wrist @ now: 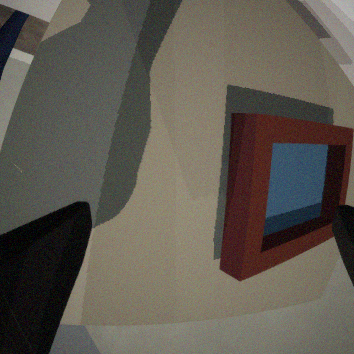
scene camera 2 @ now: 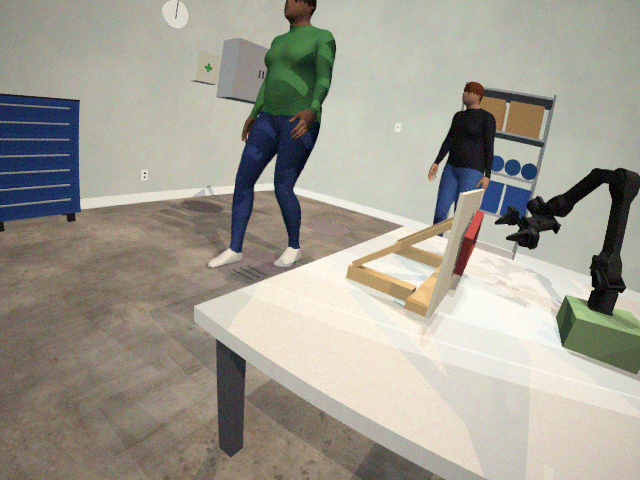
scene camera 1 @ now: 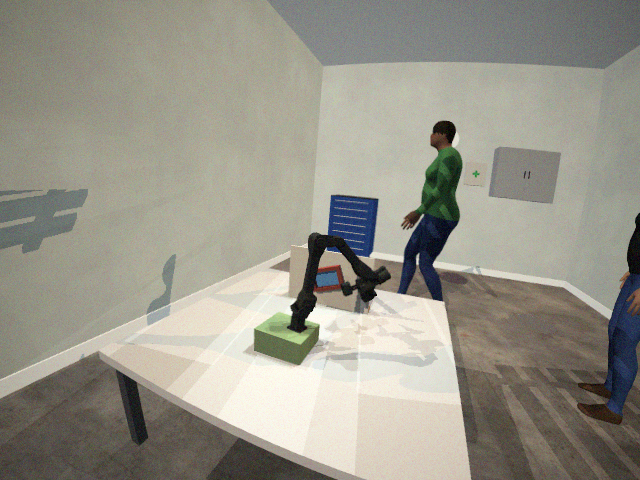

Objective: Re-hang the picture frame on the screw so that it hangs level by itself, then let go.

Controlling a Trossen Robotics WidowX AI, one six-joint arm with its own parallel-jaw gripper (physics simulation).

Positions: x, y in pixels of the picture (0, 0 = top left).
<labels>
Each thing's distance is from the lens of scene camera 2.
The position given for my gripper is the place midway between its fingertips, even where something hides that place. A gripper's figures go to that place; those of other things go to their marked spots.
my gripper (scene camera 2: 500, 230): 1.15 m
picture frame (scene camera 2: 470, 238): 0.88 m
</labels>
